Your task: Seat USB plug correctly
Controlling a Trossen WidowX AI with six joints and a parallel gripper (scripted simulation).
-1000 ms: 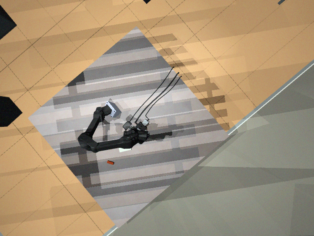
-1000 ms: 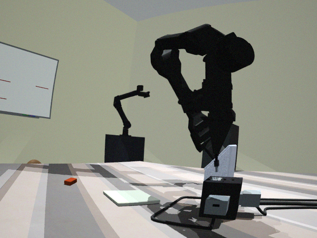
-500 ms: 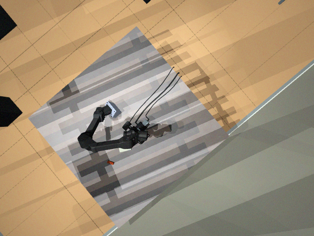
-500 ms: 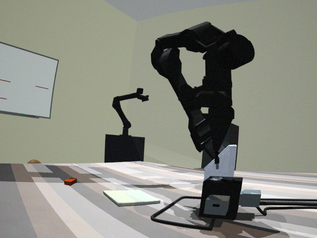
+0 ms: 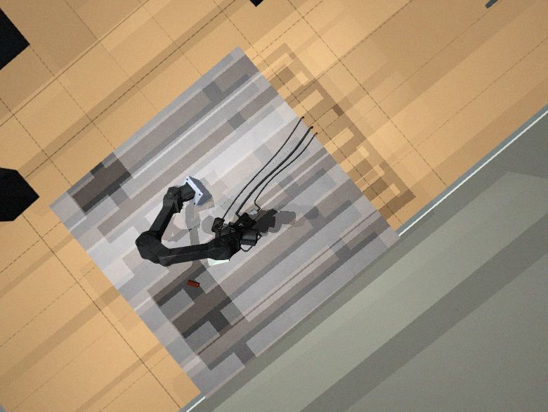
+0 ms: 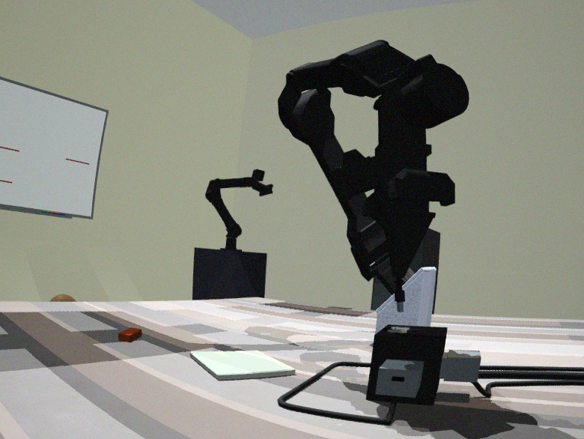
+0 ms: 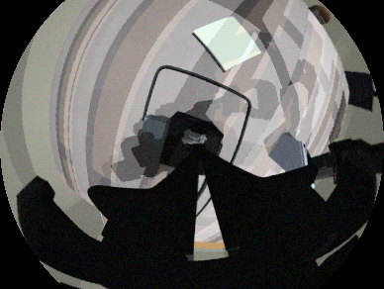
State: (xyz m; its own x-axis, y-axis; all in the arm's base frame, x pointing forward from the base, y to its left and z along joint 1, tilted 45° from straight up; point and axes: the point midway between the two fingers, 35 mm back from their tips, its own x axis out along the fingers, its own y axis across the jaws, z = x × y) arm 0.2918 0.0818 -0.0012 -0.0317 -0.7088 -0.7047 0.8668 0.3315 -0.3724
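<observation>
Right now my gripper tip is 20 mm above the USB plug. The rest, counted from my gripper tip: pale flat pad (190 mm to the right, 130 mm below, 10 mm ahead); orange block (390 mm to the right, 130 mm below, 50 mm ahead).
</observation>
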